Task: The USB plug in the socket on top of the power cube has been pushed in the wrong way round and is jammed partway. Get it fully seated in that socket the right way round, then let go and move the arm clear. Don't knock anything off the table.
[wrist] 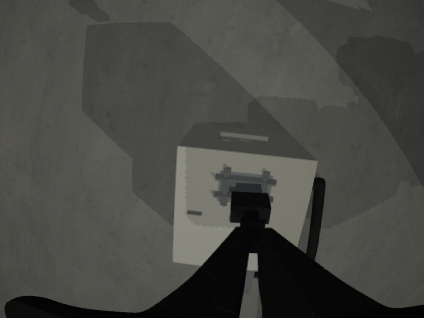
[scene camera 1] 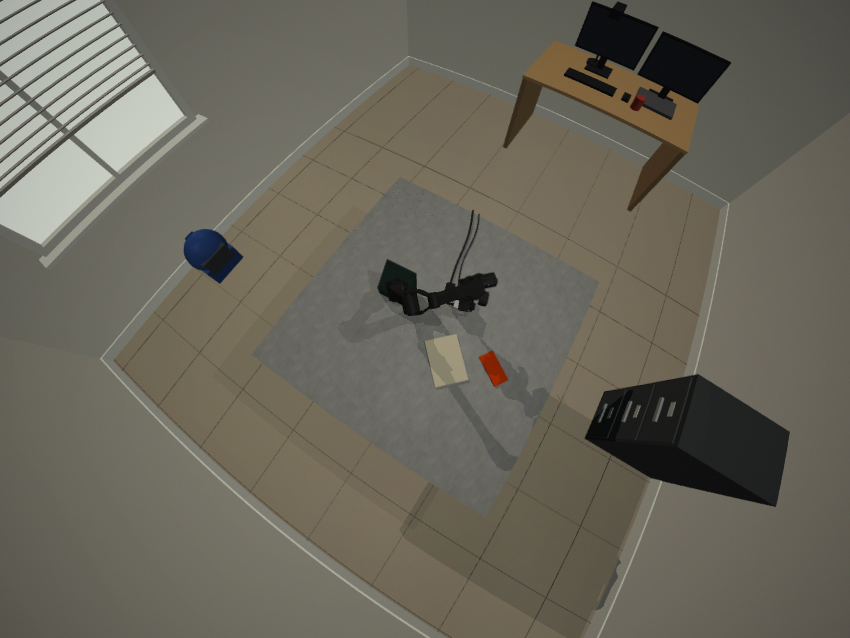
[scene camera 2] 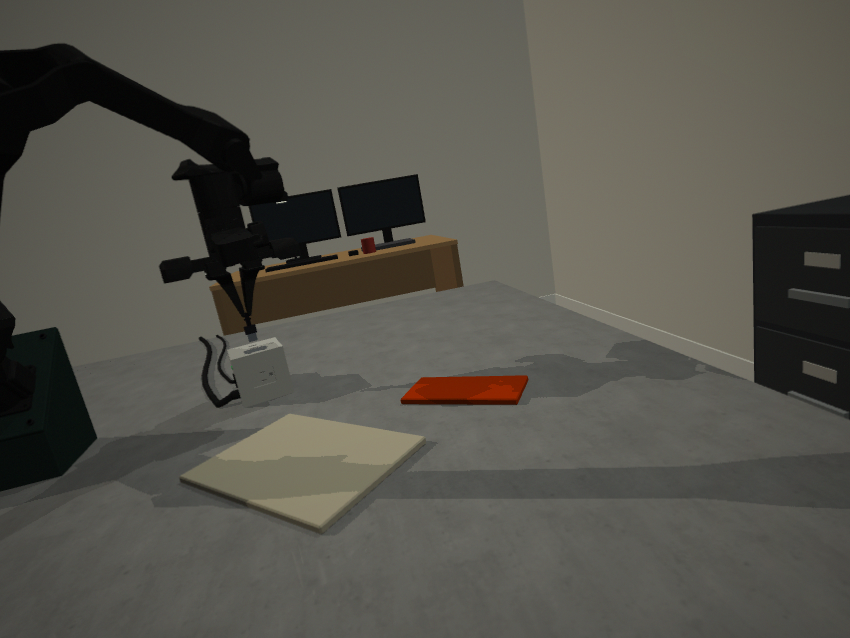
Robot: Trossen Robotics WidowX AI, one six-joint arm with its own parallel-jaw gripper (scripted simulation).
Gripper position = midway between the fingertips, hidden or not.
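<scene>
A USB plug (wrist: 249, 207) is carried by the gripper (scene camera 2: 246, 316).
</scene>
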